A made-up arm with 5 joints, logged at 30 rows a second.
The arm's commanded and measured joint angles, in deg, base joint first. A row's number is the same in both.
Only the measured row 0 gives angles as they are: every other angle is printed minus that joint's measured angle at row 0.
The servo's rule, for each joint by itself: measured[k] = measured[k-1] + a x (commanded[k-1-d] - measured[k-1]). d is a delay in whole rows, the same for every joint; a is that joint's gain. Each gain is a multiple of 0.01, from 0.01 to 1. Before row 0 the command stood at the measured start. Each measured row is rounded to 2 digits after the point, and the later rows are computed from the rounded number. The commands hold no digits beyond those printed.
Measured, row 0: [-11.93, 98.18, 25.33, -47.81, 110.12]
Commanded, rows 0 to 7: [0.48, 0.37, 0.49, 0.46, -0.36]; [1.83, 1.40, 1.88, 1.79, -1.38]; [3.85, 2.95, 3.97, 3.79, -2.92]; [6.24, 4.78, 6.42, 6.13, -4.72]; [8.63, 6.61, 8.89, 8.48, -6.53]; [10.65, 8.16, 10.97, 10.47, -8.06]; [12.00, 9.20, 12.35, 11.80, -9.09]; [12.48, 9.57, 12.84, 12.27, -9.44]
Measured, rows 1 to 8: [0.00, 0.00, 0.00, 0.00, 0.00]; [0.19, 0.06, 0.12, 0.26, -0.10]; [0.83, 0.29, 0.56, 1.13, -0.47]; [2.01, 0.74, 1.41, 2.65, -1.18]; [3.66, 1.43, 2.66, 4.63, -2.21]; [5.60, 2.31, 4.22, 6.82, -3.46]; [7.57, 3.30, 5.91, 8.90, -4.79]; [9.30, 4.30, 7.52, 10.55, -6.04]
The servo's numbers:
d 1
a 0.39 0.17 0.25 0.57 0.29

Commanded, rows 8 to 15: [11.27, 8.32, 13.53, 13.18, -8.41]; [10.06, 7.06, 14.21, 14.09, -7.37]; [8.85, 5.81, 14.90, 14.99, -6.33]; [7.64, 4.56, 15.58, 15.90, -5.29]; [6.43, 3.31, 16.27, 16.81, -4.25]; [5.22, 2.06, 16.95, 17.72, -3.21]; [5.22, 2.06, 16.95, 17.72, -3.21]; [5.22, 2.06, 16.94, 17.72, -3.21]
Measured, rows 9 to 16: [10.54, 5.20, 8.85, 11.53, -7.03]; [10.82, 5.73, 10.02, 12.47, -7.43]; [10.52, 5.96, 11.07, 13.39, -7.41]; [9.87, 5.93, 12.03, 14.30, -7.10]; [9.00, 5.70, 12.92, 15.21, -6.58]; [8.00, 5.29, 13.76, 16.12, -5.90]; [6.92, 4.74, 14.56, 17.03, -5.12]; [6.26, 4.28, 15.16, 17.42, -4.57]
